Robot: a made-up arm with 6 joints.
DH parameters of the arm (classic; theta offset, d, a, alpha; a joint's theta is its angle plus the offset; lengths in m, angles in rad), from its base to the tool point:
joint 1: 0 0.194 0 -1.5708
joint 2: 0.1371 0 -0.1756 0
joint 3: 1.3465 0 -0.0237 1.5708
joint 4: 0 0.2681 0 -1.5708
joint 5: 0 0 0.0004 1.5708
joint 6: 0 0.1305 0 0
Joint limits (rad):
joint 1: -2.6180..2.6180
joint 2: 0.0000..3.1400
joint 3: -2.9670..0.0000
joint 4: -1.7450..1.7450
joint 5: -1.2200..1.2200
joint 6: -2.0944..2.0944
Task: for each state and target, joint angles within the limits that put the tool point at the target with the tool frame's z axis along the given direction. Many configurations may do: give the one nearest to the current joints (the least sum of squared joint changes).
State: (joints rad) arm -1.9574 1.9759 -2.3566 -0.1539 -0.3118 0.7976
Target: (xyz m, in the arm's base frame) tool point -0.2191 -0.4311 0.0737 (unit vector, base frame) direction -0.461 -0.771 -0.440
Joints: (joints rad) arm -2.0194 2.4379 -1.6406 0.3138 -0.2654 0.7976
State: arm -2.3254 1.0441 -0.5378 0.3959 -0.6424 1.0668
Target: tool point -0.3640 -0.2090 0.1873 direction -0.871 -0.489 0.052
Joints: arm -2.6161 1.9079 -1.0521 0.0191 -0.8206 1.0668
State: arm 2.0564 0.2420 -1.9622 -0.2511 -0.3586 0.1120
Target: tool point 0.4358 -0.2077 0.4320 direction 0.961 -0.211 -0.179
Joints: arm 2.6159 0.4057 -2.6869 0.3658 -0.9936 0.1120
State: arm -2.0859 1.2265 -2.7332 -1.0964 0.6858 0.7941
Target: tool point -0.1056 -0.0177 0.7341 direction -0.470 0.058 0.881
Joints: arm -2.6155 1.2138 -2.2707 -1.6442 0.2910 0.7941
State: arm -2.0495 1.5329 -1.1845 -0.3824 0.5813 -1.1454
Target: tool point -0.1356 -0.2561 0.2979 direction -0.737 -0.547 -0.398
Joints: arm -1.7799 0.9610 -0.7841 -1.0671 0.7660 -1.1454
